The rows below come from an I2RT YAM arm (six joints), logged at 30 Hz.
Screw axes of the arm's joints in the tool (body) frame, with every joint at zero. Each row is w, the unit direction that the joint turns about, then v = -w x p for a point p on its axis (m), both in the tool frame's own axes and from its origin. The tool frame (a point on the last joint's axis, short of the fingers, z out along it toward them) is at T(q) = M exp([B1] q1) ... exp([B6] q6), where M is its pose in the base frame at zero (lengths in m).
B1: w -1 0 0 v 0 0.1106 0
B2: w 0 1 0 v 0.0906 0 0.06
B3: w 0 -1 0 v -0.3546 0 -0.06
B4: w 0 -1 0 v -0.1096 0 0
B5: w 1 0 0 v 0 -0.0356 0
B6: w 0 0 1 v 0 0 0
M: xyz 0.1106 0 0.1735 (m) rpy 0 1.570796 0 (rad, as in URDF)
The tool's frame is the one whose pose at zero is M.
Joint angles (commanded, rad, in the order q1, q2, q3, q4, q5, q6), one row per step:
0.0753, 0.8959, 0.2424, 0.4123, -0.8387, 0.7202
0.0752, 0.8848, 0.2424, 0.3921, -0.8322, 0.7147
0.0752, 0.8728, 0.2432, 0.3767, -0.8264, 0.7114
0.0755, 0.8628, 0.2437, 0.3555, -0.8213, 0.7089
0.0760, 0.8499, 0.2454, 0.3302, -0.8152, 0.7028
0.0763, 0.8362, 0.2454, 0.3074, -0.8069, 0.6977
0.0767, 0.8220, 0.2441, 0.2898, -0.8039, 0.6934
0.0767, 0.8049, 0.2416, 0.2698, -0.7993, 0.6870
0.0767, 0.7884, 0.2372, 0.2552, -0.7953, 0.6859
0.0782, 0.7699, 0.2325, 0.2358, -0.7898, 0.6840
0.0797, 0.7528, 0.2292, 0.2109, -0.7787, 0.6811
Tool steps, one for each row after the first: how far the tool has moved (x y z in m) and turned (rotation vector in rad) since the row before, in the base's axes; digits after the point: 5 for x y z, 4 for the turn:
-0.00120, -0.00026, -0.00018, -0.0055, 0.0046, -0.0055
-0.00110, -0.00022, 0.00067, -0.0036, -0.0001, -0.0051
-0.00116, -0.00016, -0.00030, -0.0036, 0.0086, -0.0042
-0.00137, -0.00016, 0.00014, -0.0061, 0.0058, -0.0043
-0.00152, -0.00027, -0.00009, -0.0061, 0.0050, -0.0067
-0.00173, -0.00014, 0.00006, -0.0038, 0.0013, -0.0016
-0.00211, -0.00028, -0.00016, -0.0056, 0.0004, -0.0031
-0.00212, -0.00026, -0.00041, -0.0020, 0.0016, -0.0036
-0.00246, -0.00008, -0.00072, -0.0032, 0.0040, -0.0034
-0.00221, -0.00021, -0.00107, -0.0060, 0.0086, -0.0085

